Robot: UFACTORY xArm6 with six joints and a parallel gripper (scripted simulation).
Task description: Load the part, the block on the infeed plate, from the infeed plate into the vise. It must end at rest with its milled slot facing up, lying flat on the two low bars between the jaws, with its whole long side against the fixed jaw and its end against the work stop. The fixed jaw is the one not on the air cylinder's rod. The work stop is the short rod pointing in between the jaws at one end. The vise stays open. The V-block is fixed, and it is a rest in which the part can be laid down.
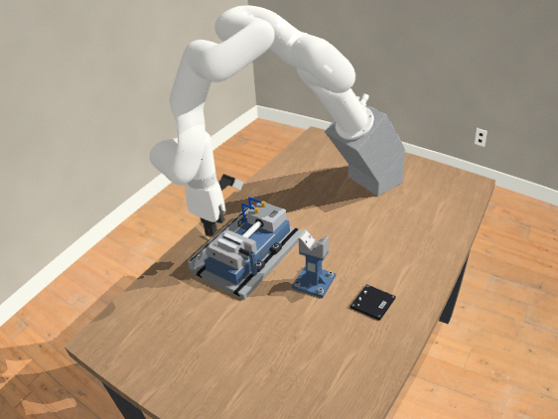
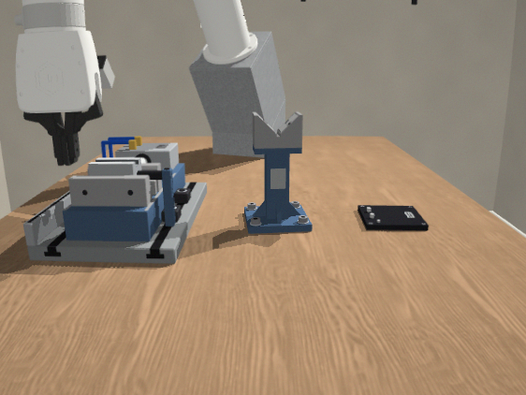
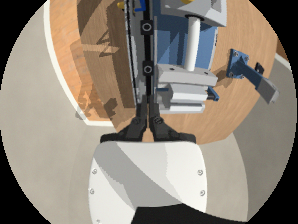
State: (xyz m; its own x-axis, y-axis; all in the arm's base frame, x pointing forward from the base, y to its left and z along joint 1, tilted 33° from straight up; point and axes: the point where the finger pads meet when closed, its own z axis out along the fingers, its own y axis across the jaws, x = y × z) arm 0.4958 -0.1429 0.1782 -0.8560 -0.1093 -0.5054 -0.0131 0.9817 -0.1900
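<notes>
The part lies 70 mm to the left of my hand and 30 mm below it. Round my hand: fixed jaw 70 mm to the left, 50 mm below, 30 mm ahead; then black stop rod 110 mm to the left, 40 mm below; then moving jaw 70 mm to the left, 50 mm below, 40 mm behind.
</notes>
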